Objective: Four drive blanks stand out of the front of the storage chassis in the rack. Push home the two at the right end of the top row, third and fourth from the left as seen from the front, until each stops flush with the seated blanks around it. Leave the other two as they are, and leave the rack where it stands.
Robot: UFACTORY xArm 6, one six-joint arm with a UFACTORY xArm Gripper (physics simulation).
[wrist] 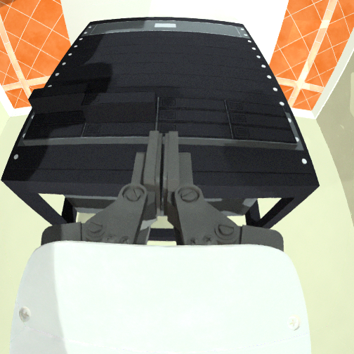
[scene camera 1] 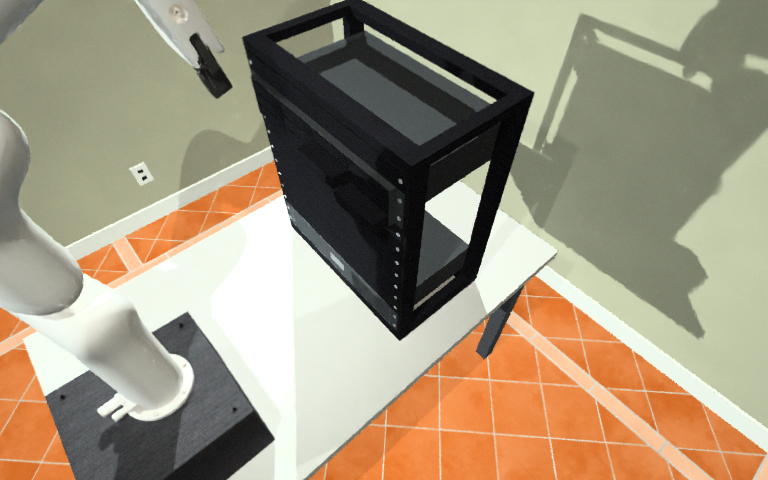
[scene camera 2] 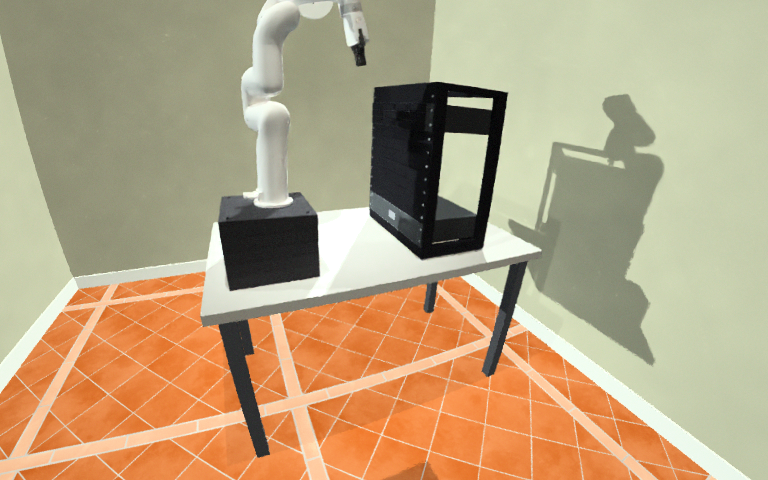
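Pixels of known places: gripper, fingertip midpoint: point(scene camera 1: 222, 91) point(scene camera 2: 361, 65); arm's base, link origin: point(scene camera 1: 159, 387) point(scene camera 2: 273, 202).
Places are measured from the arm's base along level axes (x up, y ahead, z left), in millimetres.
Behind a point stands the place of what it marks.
My gripper point(scene camera 1: 222, 91) {y 338, x 448, z 73 mm} point(scene camera 2: 360, 63) {y 338, x 448, z 73 mm} point(wrist: 163, 149) is shut and empty, above and in front of the rack point(scene camera 1: 407, 240) {y 463, x 214, z -207 mm} point(scene camera 2: 436, 198) {y 496, x 22, z -210 mm} point(wrist: 240, 172), apart from it. The wrist view shows the chassis front upside down, its right end at image left. There the third top-row blank point(wrist: 120, 131) and the fourth top-row blank point(wrist: 52, 132) look level with the seated blanks point(wrist: 195, 131) beside them; the fourth is in shadow. Below them, two blanks stand out: one in the third column point(wrist: 122, 99) and one in the fourth point(wrist: 55, 102). They hide blanks behind them. In scene camera 1 the front is very dark.
The rack stands on the white table point(scene camera 1: 339, 384) {y 280, x -210, z -176 mm} point(scene camera 2: 351, 266) {y 218, x -210, z -141 mm}. The arm's dark base block point(scene camera 1: 226, 447) {y 24, x -62, z -159 mm} point(scene camera 2: 271, 249) {y -44, x -93, z -153 mm} stands at the table's other end, facing the rack front. A grey unit with a pale label point(scene camera 1: 336, 260) {y 482, x -116, z 47 mm} point(scene camera 2: 391, 215) {y 482, x -121, z 47 mm} point(wrist: 165, 25) sits at the rack's bottom. Walls stand behind.
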